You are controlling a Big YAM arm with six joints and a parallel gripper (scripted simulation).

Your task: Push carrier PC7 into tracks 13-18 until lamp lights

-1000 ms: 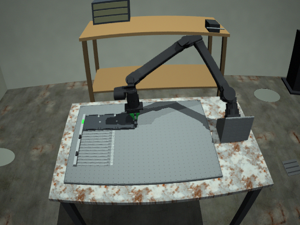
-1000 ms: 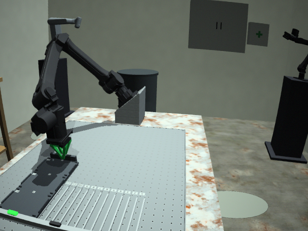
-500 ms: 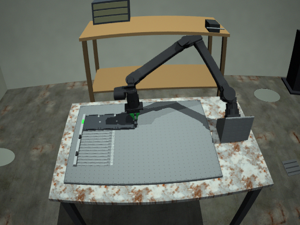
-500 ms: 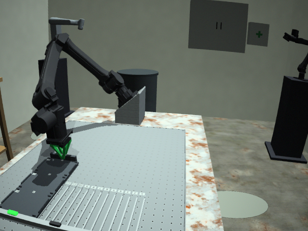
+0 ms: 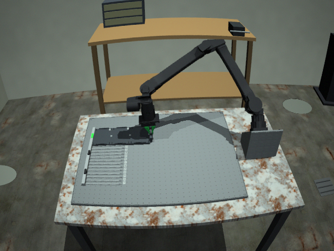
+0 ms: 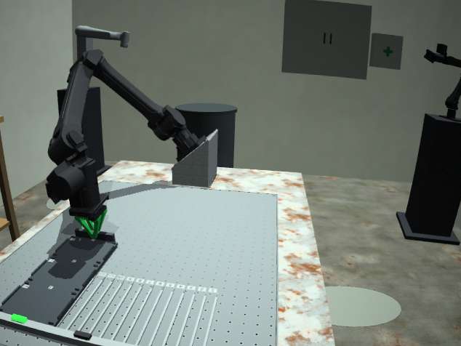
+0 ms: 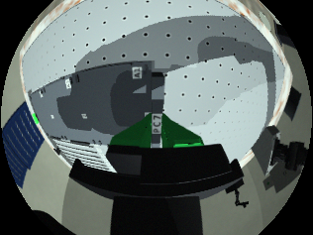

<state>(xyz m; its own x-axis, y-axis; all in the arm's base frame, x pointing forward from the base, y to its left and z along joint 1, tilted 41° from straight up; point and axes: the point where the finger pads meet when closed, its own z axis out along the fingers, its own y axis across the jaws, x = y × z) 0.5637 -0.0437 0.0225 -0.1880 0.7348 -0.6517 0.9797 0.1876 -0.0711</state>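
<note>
Now: hand 160 mm short of the carrier PC7, 30 mm to the right of it and 10 mm above it.
</note>
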